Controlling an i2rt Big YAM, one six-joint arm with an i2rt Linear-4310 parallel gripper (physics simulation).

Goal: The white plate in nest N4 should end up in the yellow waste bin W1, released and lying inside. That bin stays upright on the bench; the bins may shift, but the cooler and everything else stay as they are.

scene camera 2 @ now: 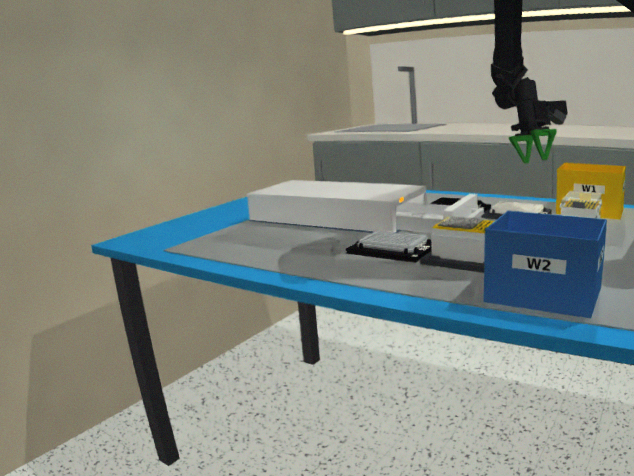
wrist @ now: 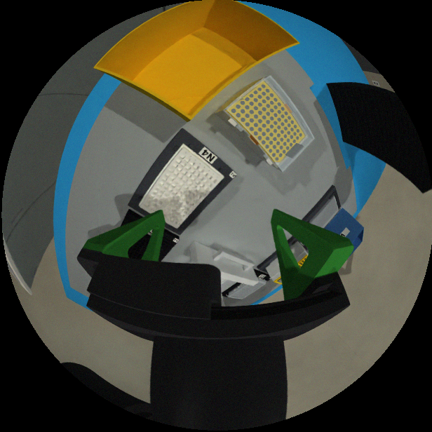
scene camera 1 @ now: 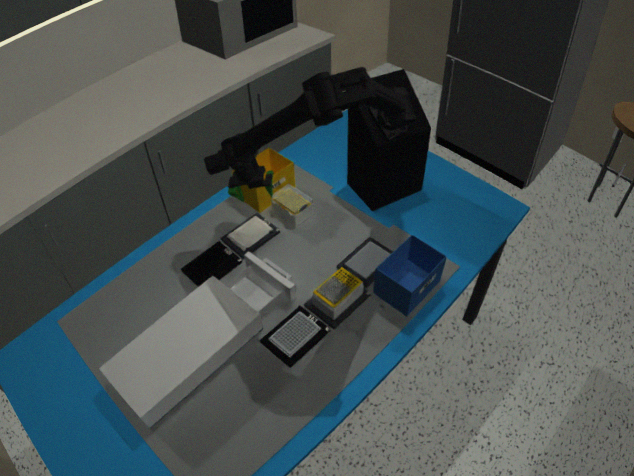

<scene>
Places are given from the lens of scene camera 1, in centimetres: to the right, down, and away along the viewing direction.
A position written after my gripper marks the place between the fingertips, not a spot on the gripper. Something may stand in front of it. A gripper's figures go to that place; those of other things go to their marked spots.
my gripper (scene camera 1: 257, 198): -19, -13, 157
yellow waste bin W1 (scene camera 1: 283, 169): -12, -24, 170
white plate (scene camera 1: 253, 230): -21, -2, 165
blue bin W2 (scene camera 1: 406, 276): 28, 12, 152
</scene>
